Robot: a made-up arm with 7 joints. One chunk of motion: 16 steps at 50 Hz.
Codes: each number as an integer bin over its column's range. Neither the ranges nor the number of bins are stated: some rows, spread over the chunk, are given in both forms.
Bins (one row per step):
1: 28 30 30 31 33 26 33
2: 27 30 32 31 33 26 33
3: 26 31 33 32 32 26 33
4: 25 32 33 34 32 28 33
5: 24 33 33 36 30 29 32
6: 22 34 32 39 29 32 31
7: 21 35 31 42 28 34 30
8: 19 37 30 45 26 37 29
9: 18 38 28 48 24 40 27
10: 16 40 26 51 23 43 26
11: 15 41 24 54 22 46 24
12: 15 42 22 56 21 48 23
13: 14 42 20 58 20 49 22
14: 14 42 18 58 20 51 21
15: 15 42 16 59 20 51 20
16: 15 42 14 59 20 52 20
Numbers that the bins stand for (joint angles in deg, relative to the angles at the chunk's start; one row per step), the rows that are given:
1: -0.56 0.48 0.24 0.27 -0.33 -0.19 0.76
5: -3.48 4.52 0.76 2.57 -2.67 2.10 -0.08
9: -7.86 11.27 -0.11 8.10 -7.33 10.48 -4.29
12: -10.05 16.67 -1.16 11.78 -9.67 16.57 -7.65
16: -10.05 16.67 -2.56 13.16 -10.44 19.62 -10.17
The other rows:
2: -1.29 0.48 0.59 0.27 -0.33 -0.19 0.76
3: -2.02 1.83 0.76 0.73 -1.11 -0.19 0.76
4: -2.75 3.17 0.76 1.65 -1.11 1.33 0.76
6: -4.94 5.87 0.59 3.95 -3.44 4.38 -0.92
7: -5.67 7.22 0.41 5.33 -4.22 5.90 -1.76
8: -7.13 9.92 0.24 6.71 -5.78 8.19 -2.60
10: -9.32 13.97 -0.46 9.48 -8.11 12.76 -5.13
11: -10.05 15.32 -0.81 10.86 -8.89 15.05 -6.81
13: -10.78 16.67 -1.51 12.70 -10.44 17.33 -8.49
14: -10.78 16.67 -1.86 12.70 -10.44 18.86 -9.33
15: -10.05 16.67 -2.21 13.16 -10.44 18.86 -10.17

